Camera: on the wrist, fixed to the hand. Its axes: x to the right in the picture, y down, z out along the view.
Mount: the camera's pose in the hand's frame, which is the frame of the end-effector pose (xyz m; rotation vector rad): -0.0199 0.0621 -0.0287 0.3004 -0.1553 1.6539
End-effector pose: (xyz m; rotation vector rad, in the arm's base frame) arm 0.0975 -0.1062 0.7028 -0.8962 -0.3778 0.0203
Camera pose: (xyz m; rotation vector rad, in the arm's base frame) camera 0.0970 -0.0923 0.6329 -0.6903 0.3103 1.6235
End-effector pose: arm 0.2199 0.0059 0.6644 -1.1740 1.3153 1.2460
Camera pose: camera 0.1594 -0.0207 0.6911 0.5280 2.2750 1.9747
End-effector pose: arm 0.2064 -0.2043 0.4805 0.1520 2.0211 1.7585
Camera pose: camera 0.1996 -0.2267 0.5478 -1.7429 -1.3889 -1.3156
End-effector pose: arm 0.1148 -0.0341 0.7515 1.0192 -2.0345 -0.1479
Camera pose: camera 0.1042 0.0282 0.7845 -0.7568 -2.4252 0.9627
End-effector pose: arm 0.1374 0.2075 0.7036 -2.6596 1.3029 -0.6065
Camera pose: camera 0.0695 0.1863 0.7066 -0.7169 2.3465 -0.2261
